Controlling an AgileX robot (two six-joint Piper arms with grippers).
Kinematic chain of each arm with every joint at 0, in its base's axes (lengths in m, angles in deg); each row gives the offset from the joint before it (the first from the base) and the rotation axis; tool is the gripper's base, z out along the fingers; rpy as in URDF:
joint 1: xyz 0 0 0.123 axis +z
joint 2: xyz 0 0 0 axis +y
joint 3: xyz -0.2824 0 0.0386 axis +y
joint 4: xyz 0.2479 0 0.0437 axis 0.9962 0 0.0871
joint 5: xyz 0 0 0 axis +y
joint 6: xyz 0.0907 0 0.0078 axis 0.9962 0 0.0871
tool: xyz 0 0 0 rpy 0 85 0
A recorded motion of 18 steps. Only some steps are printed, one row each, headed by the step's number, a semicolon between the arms.
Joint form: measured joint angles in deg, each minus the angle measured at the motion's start. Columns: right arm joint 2, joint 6, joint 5, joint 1, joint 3, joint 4; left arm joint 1, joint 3, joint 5, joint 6, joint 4, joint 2.
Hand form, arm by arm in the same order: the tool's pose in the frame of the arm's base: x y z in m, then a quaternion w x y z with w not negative. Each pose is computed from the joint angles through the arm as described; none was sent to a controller.
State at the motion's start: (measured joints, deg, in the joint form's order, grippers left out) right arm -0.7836 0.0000 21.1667 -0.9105 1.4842 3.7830; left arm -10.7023 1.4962 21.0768 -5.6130 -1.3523 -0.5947
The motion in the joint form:
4: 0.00 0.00 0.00 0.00 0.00 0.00; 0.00 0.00 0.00 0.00 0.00 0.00
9: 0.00 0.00 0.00 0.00 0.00 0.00; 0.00 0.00 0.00 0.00 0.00 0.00
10: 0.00 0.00 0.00 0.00 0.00 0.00; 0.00 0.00 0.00 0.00 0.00 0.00
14: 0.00 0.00 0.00 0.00 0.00 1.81; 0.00 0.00 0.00 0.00 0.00 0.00
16: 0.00 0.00 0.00 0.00 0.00 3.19; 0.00 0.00 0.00 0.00 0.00 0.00
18: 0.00 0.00 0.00 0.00 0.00 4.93; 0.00 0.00 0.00 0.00 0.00 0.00
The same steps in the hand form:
4: 0.0526 0.0013 0.1719 0.59563 0.02400 0.80256 0.02318; 0.0517 -0.0106 0.1718 0.58750 0.02936 0.80318 -0.09428
9: 0.0526 0.0013 0.1719 0.59563 0.02400 0.80256 0.02318; 0.0517 -0.0106 0.1718 0.58750 0.02936 0.80318 -0.09428
10: 0.0526 0.0013 0.1719 0.59563 0.02400 0.80256 0.02318; 0.0517 -0.0106 0.1718 0.58750 0.02936 0.80318 -0.09428
14: 0.0526 0.0024 0.1720 0.59535 0.03242 0.80198 0.03652; 0.0517 -0.0106 0.1718 0.58750 0.02936 0.80318 -0.09428
16: 0.0526 0.0032 0.1721 0.59504 0.03884 0.80140 0.04669; 0.0517 -0.0106 0.1718 0.58750 0.02936 0.80318 -0.09428
18: 0.0526 0.0042 0.1722 0.59452 0.04692 0.80050 0.05951; 0.0517 -0.0106 0.1718 0.58750 0.02936 0.80318 -0.09428

